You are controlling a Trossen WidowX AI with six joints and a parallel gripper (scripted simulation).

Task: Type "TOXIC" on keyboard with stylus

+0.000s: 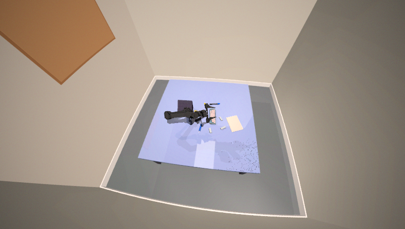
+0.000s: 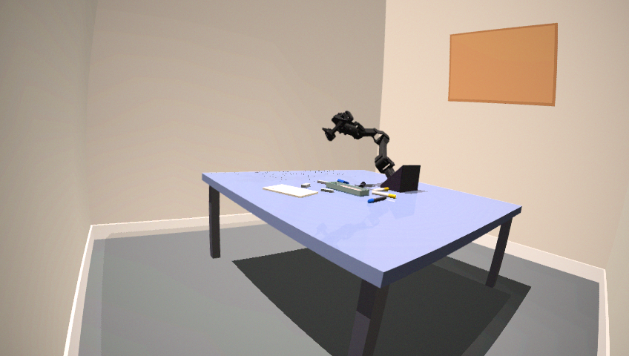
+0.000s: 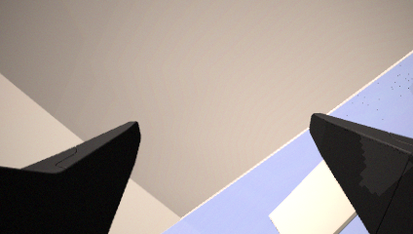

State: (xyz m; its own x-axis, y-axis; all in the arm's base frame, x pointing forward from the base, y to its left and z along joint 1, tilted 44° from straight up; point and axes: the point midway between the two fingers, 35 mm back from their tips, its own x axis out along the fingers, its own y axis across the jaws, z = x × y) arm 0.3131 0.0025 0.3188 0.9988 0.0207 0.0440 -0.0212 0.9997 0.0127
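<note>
My gripper tip is 30 mm past the Q key, 110 mm to the right of it and 310 mm above it. Also, from my gripper tip: blue stylus 170 mm behind, 30 mm to the right, 310 mm below; cream notepad 260 mm ahead, 50 mm to the left, 320 mm below; black pen 50 mm ahead, 360 mm to the left, 310 mm below.
</note>
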